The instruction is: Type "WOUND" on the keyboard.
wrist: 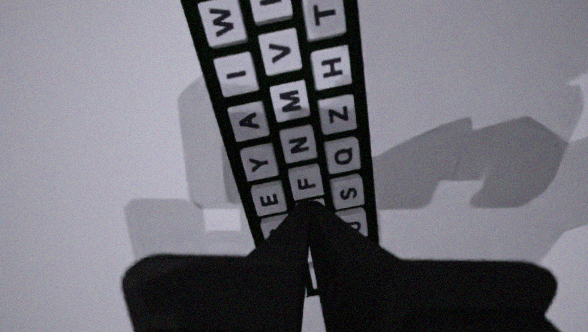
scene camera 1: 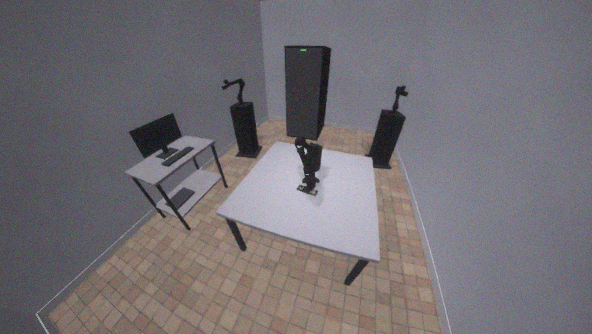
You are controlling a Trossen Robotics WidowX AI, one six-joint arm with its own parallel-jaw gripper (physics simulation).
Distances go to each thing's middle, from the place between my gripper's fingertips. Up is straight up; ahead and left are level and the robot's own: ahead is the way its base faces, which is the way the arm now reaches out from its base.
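To the black keyboard (wrist: 352,37), then: it is 4 cm to the right of my hand and 1 cm behind it.
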